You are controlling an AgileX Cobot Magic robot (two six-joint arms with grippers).
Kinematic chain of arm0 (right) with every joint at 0, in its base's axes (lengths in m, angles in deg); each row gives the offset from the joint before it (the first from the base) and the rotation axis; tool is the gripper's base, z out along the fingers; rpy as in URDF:
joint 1: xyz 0 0 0.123 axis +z
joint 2: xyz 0 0 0 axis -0.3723 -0.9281 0
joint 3: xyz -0.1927 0.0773 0.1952 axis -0.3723 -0.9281 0
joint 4: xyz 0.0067 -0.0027 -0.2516 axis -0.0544 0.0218 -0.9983
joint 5: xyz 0 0 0 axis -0.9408 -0.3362 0.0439
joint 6: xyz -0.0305 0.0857 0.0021 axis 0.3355 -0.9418 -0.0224
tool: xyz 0 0 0 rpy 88.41 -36.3 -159.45
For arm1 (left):
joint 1: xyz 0 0 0.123 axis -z
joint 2: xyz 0 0 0 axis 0.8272 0.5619 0
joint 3: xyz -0.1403 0.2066 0.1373 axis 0.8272 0.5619 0
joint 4: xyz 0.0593 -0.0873 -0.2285 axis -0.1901 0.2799 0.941
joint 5: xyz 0 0 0 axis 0.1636 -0.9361 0.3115
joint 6: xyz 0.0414 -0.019 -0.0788 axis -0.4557 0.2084 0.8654
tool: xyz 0 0 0 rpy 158.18 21.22 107.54
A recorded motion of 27 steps. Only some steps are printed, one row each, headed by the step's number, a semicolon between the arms.
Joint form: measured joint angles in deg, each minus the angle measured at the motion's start. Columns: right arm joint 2, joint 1, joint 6, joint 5, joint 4, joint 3; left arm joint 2, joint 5, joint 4, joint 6, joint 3, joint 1.
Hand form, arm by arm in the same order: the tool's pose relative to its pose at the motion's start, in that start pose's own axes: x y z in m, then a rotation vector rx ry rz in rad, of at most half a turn. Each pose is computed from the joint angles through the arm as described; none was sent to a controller.
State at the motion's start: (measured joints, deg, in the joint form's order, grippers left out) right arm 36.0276 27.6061 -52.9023 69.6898 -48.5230 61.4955; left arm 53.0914 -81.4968 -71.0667 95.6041 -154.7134 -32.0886
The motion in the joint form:
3: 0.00 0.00 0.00 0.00 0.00 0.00; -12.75 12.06 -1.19 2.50 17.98 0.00
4: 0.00 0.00 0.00 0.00 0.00 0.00; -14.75 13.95 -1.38 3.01 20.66 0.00
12: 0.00 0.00 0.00 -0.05 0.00 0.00; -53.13 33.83 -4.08 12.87 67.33 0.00
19: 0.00 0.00 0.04 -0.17 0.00 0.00; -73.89 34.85 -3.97 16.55 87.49 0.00
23: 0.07 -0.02 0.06 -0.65 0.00 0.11; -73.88 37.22 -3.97 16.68 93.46 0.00
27: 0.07 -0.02 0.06 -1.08 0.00 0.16; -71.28 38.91 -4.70 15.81 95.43 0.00
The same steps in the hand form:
3: 0.0000 0.0000 0.0000 0.0000 0.0000 0.0000; 0.0437 0.0113 -0.0216 0.0167 -0.1191 -0.0265
4: 0.0000 0.0000 0.0000 0.0000 0.0000 0.0000; 0.0510 0.0131 -0.0248 0.0208 -0.1400 -0.0325
12: 0.0001 0.0000 0.0000 -0.0001 0.0009 0.0000; 0.2287 0.0511 -0.0440 0.0835 -0.3355 -0.1553
19: 0.0003 0.0000 0.0000 -0.0002 0.0030 -0.0007; 0.3223 0.0686 -0.0201 0.1058 -0.3589 -0.2203
23: 0.0004 0.0000 -0.0003 -0.0001 0.0082 -0.0010; 0.3433 0.0710 0.0028 0.0917 -0.2971 -0.2155
27: 0.0008 0.0000 -0.0004 -0.0005 0.0148 -0.0010; 0.3492 0.0717 0.0137 0.0714 -0.2511 -0.1846

